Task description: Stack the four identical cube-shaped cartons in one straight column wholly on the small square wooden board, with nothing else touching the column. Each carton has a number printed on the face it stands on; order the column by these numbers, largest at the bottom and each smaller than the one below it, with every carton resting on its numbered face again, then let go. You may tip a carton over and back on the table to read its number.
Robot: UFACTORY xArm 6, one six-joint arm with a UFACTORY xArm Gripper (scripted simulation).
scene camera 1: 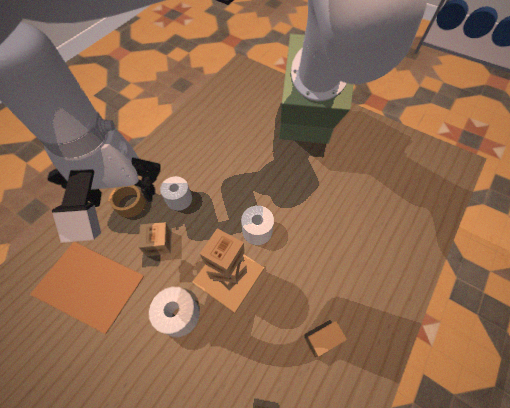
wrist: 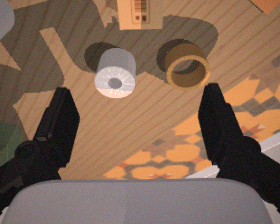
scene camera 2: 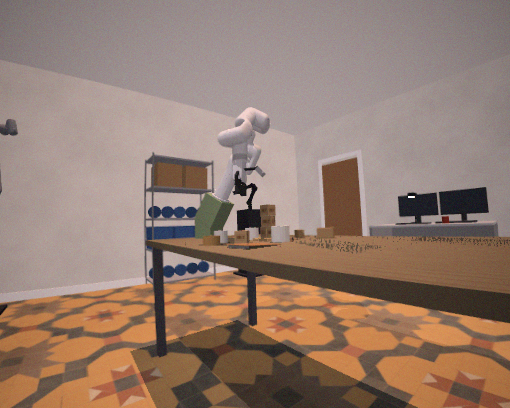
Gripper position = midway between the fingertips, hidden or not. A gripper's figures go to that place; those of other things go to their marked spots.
Labels:
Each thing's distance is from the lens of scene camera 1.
my gripper (scene camera 1: 125, 197): 0.60 m
orange board (scene camera 1: 84, 284): 0.81 m
brown carton (scene camera 1: 327, 338): 0.68 m
carton (scene camera 1: 155, 239): 0.73 m
white roll (scene camera 1: 180, 198): 0.77 m
The marked spots on the white roll and the brown carton are 0.46 m apart.

